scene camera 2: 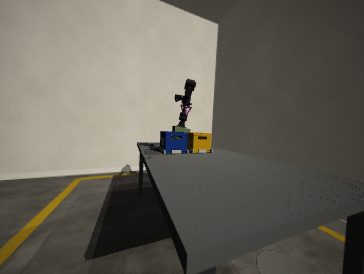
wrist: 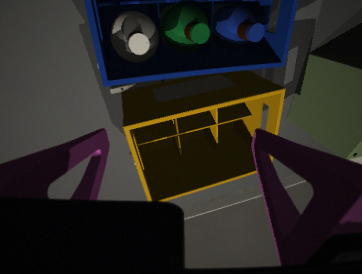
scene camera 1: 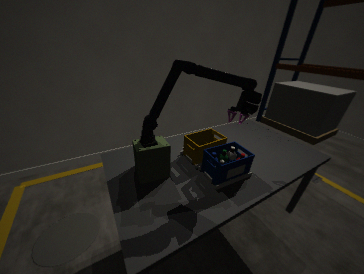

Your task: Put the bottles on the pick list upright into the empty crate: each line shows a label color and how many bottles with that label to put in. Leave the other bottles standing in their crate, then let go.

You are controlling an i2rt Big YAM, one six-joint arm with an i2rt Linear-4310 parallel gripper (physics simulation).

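Places are measured from the arm's base along level axes (x ahead, y left, z up), in centimetres.
Pixels of known places: gripper, fingertip midpoint: (scene camera 2: 184,114) (wrist: 180,136) (scene camera 1: 234,123); arm's base, link origin: (scene camera 2: 181,127) (scene camera 1: 148,142).
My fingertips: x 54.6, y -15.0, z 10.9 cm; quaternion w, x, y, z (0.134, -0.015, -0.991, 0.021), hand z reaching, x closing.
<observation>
For each thing: its middle in the pictures, then the offset to it from my fingertips. Level surfaces: height alone.
- blue crate, body centre: (scene camera 1: 226,162) (scene camera 2: 172,141) dz -24.9, dx -7.9, dy -8.0 cm
- grey bottle with a white cap, body centre: (wrist: 134,37) (scene camera 1: 231,156) dz -25.1, dx +0.5, dy -3.2 cm
- green bottle, body centre: (wrist: 184,28) (scene camera 1: 222,159) dz -25.1, dx -7.7, dy -3.9 cm
- blue bottle, body centre: (wrist: 231,27) dz -25.1, dx -16.3, dy -3.6 cm
- red cap, body centre: (scene camera 1: 240,163) dz -25.1, dx +0.6, dy -12.5 cm
- yellow crate, body centre: (wrist: 197,128) (scene camera 1: 204,146) (scene camera 2: 194,141) dz -24.9, dx -10.0, dy +15.6 cm
- grey table, surface height: dz -33.6 cm
The blue crate (scene camera 1: 212,172) (scene camera 2: 174,145) (wrist: 195,73) holds several upright bottles. In the wrist view, a grey bottle with a white cap (wrist: 139,44), a green bottle (wrist: 180,26) and a blue bottle (wrist: 232,24) stand in its row nearest the yellow crate. A red cap (scene camera 1: 242,155) shows in scene camera 1. The yellow crate (scene camera 1: 196,155) (scene camera 2: 201,144) (wrist: 140,111) stands beside it; its visible compartments hold no bottle. My gripper (scene camera 1: 236,122) (wrist: 180,136) is open and empty, high above the crates. The pick list does not show.
The arm stands on a green base block (scene camera 1: 152,162) (scene camera 2: 181,129) (wrist: 325,95) at one end of the grey table (scene camera 1: 280,150) (scene camera 2: 230,200). A large pale box (scene camera 1: 310,107) stands on a pallet behind the table, near a rack (scene camera 1: 283,40).
</observation>
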